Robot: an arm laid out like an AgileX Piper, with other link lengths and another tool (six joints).
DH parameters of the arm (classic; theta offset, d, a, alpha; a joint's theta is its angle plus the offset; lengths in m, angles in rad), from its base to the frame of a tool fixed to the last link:
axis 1: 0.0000 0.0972 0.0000 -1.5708
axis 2: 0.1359 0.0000 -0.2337 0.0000
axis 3: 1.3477 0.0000 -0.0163 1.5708
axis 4: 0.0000 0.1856 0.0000 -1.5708
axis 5: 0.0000 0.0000 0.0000 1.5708
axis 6: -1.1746 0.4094 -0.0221 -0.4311
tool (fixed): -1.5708 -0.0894 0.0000 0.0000
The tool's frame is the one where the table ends.
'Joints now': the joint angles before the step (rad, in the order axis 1, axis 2, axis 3, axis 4, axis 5, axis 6). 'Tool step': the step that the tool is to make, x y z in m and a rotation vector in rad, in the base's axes. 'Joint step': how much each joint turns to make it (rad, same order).
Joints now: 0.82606 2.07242 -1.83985 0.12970 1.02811 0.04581
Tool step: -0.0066 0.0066 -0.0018 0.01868 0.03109 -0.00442
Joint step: 0.00001 0.01226 -0.01035 0.03578 0.00548 0.00002
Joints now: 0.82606 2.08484 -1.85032 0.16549 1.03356 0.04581
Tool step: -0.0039 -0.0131 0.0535 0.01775 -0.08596 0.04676
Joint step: 0.00022 -0.15273 0.02407 -0.03645 0.06286 -0.03802
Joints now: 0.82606 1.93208 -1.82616 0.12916 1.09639 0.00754
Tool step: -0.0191 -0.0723 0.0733 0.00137 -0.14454 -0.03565
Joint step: -0.00024 -0.40009 0.24224 -0.12302 0.05658 0.03645
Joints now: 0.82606 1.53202 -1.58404 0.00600 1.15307 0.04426
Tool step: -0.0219 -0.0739 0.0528 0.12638 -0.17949 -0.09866
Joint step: -0.00039 -0.49120 0.38763 -0.11155 -0.10670 0.10431
